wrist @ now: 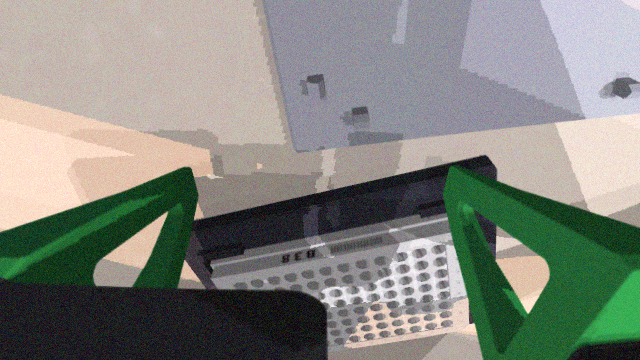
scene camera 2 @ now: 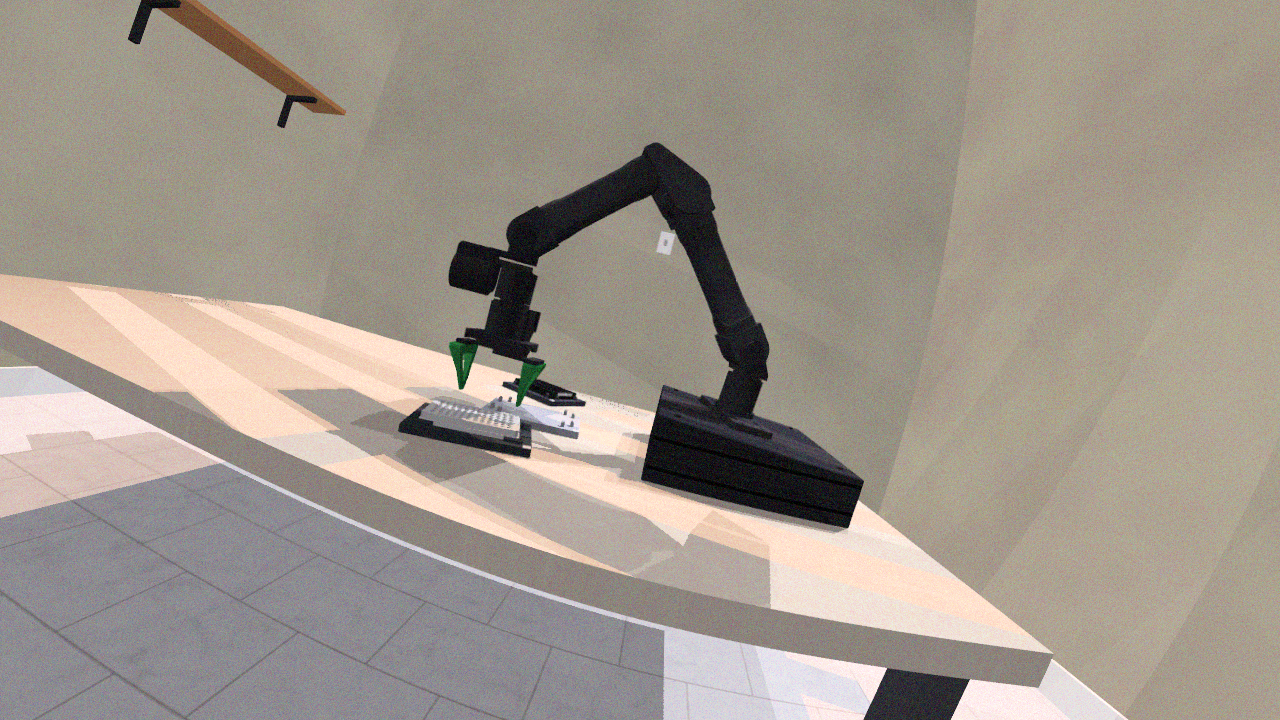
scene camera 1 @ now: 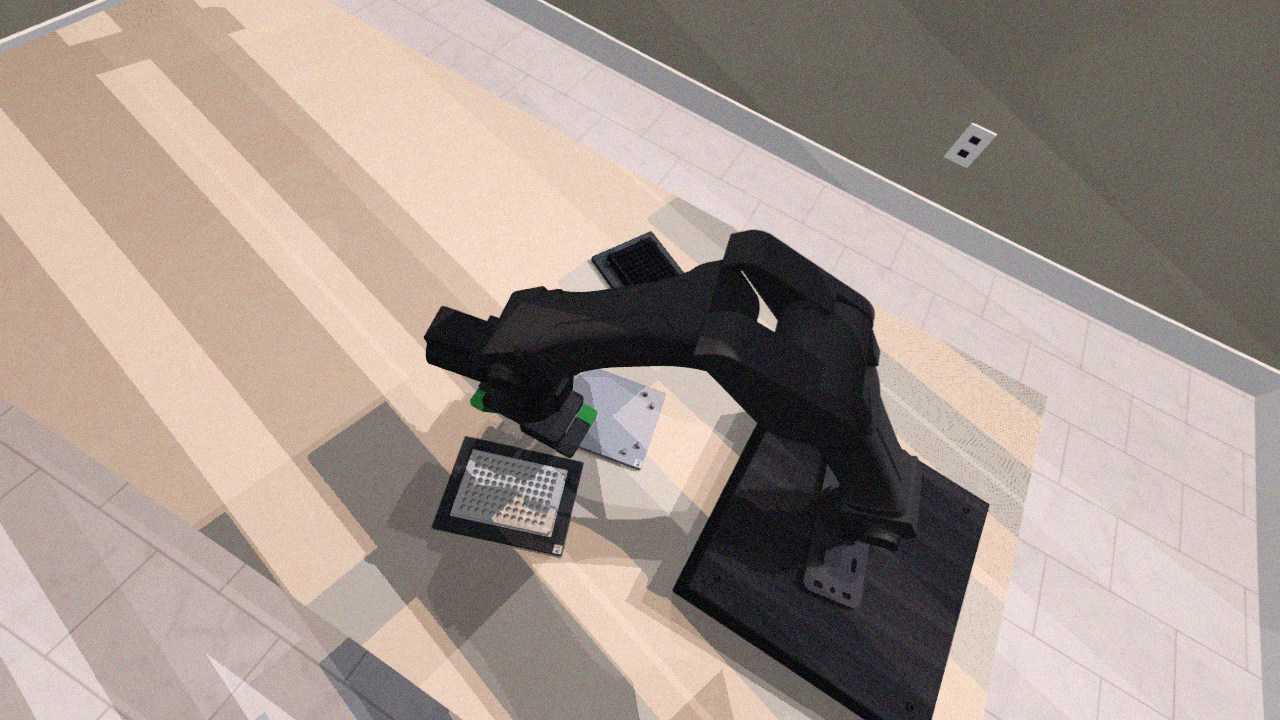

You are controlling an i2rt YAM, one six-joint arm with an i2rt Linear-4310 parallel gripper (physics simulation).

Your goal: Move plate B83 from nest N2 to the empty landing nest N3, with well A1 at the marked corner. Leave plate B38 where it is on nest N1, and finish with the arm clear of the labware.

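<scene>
My gripper (scene camera 1: 533, 413) (scene camera 2: 491, 395) (wrist: 320, 180) is open and empty, its green fingers pointing down above the near dark nest and the pale nest. A light 96-well plate (scene camera 1: 514, 488) (scene camera 2: 465, 418) (wrist: 410, 280) sits on the near dark nest (scene camera 1: 528, 541) (scene camera 2: 465, 438) (wrist: 350, 200); its upside-down label in the wrist view reads B38. The pale blue-grey nest (scene camera 1: 617, 420) (scene camera 2: 546, 420) (wrist: 425, 90) has small corner posts and holds no plate. A dark gridded plate (scene camera 1: 640, 261) lies on the far dark nest, partly hidden by the arm in scene camera 1; its label is unreadable.
The arm stands on a black base block (scene camera 1: 930, 555) (scene camera 2: 751, 465) to the right of the nests. The forearm passes over the area between the far dark nest and the pale nest. The table's front edge (scene camera 2: 429, 528) runs in front. A wall shelf (scene camera 2: 241, 53) is high at the left.
</scene>
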